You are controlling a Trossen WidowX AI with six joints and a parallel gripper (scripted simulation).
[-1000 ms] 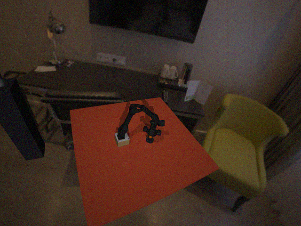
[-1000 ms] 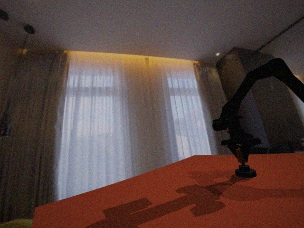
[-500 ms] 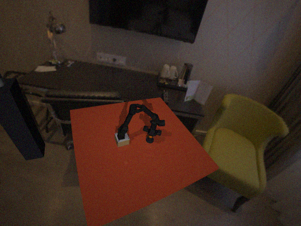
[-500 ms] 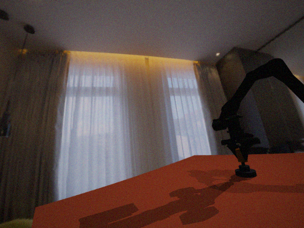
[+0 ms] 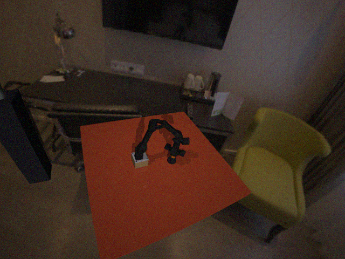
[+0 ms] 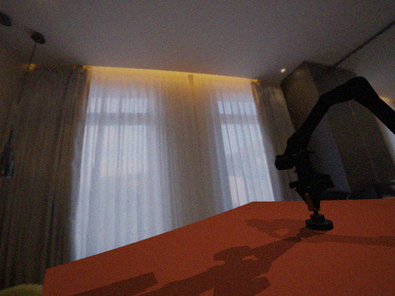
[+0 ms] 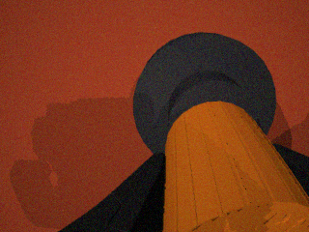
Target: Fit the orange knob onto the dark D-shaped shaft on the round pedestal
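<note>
Right now my gripper tip is 2 cm below the orange knob. Round my gripper tip: round dark pedestal 4 cm below.
</note>
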